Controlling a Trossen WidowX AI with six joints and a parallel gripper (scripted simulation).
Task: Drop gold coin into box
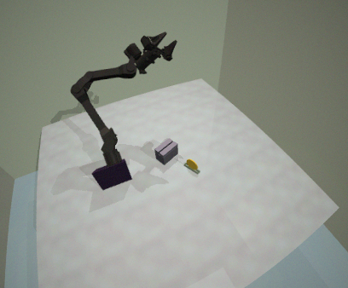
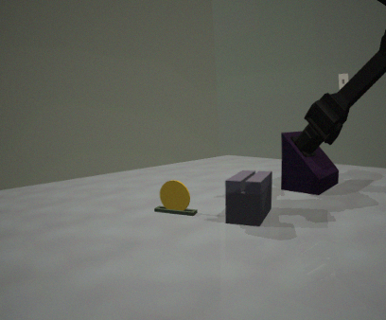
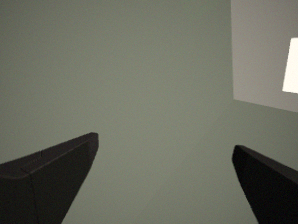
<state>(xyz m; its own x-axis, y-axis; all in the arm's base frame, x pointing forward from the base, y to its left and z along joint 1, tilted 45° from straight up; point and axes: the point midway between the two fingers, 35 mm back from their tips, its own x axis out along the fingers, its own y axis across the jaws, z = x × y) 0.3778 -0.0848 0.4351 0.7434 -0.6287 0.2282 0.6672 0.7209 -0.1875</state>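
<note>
The gold coin lies 48 cm below my gripper tip, 33 cm to the right of it and 5 cm behind it.
</note>
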